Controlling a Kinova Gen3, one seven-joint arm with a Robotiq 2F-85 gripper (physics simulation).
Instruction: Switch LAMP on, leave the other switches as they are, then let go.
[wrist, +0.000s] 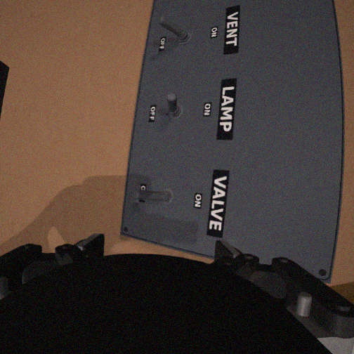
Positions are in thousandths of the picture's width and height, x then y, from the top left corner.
In view: the gripper (451, 708) and a blue-grey panel (710, 439).
